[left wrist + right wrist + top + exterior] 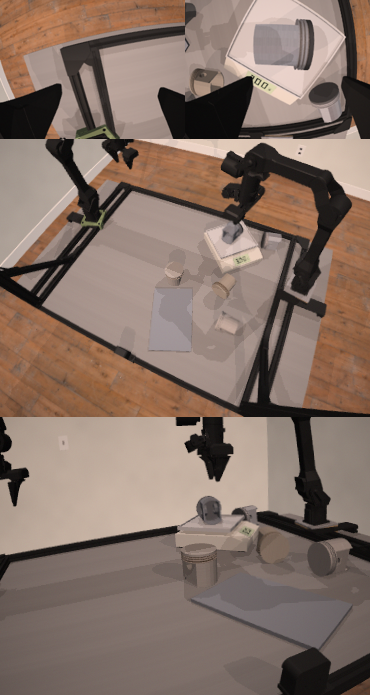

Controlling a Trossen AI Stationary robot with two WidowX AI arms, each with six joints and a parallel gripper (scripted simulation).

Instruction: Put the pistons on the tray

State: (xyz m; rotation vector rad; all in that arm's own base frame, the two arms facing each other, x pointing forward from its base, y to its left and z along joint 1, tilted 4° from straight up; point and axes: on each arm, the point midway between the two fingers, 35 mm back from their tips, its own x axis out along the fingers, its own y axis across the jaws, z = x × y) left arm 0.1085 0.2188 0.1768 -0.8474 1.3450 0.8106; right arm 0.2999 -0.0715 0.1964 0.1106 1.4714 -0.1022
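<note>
Now: the dark piston 2 cm to the left of my right hand and 12 cm below it. The rest, counted from my right hand: weighing scale (2 cm behind, 1 cm to the left, 18 cm below); then flat steel tray (41 cm behind, 11 cm to the left, 20 cm below).
</note>
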